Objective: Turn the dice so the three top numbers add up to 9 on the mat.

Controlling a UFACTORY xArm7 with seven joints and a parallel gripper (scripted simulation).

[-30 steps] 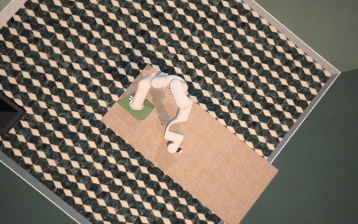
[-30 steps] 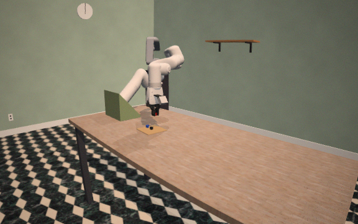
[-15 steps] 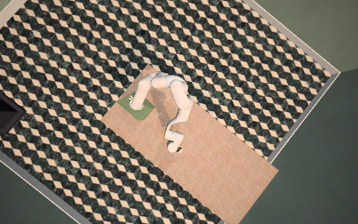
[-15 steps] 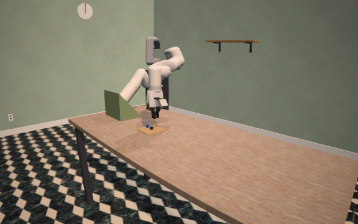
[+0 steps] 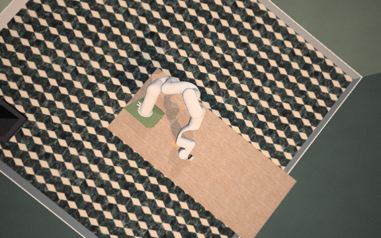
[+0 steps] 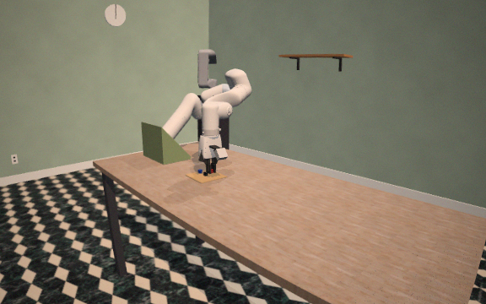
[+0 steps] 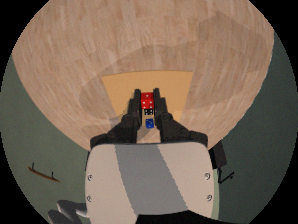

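My hand is 5 cm past the black die and 4 cm above it. The rest, counted from my hand: blue die: 9 cm behind, 4 cm below, 1 cm to the left; tan mat: 5 cm below, 4 cm behind; red die: 1 cm below.
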